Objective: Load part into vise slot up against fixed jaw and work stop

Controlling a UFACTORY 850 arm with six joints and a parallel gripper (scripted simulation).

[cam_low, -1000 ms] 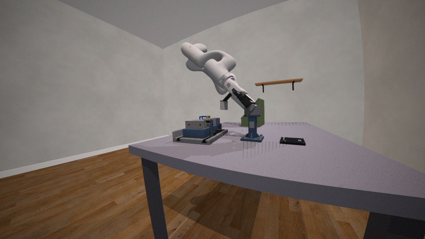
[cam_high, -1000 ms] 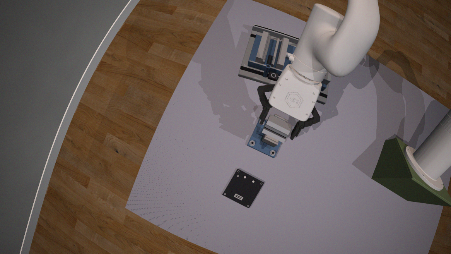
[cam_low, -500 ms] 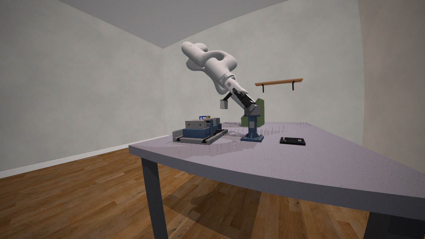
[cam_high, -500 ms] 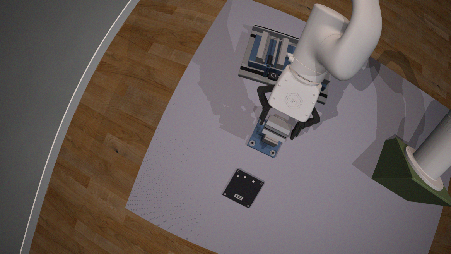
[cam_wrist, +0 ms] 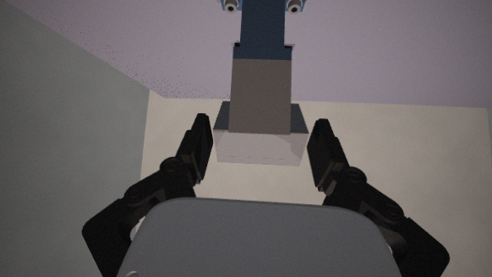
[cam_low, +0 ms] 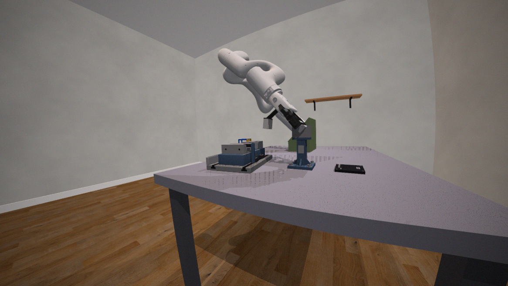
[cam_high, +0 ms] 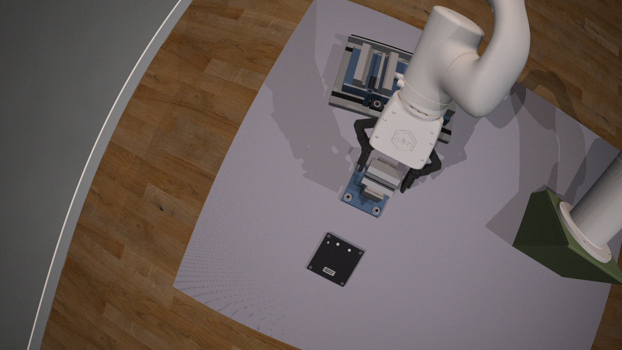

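My gripper is now 10 mm to the right of the part. The rest, counted from my hand: moving jaw (240 mm to the right, 90 mm below, 40 mm ahead); work stop (190 mm to the right, 70 mm below, 70 mm ahead); black infeed plate (180 mm to the left, 160 mm below, 20 mm ahead).
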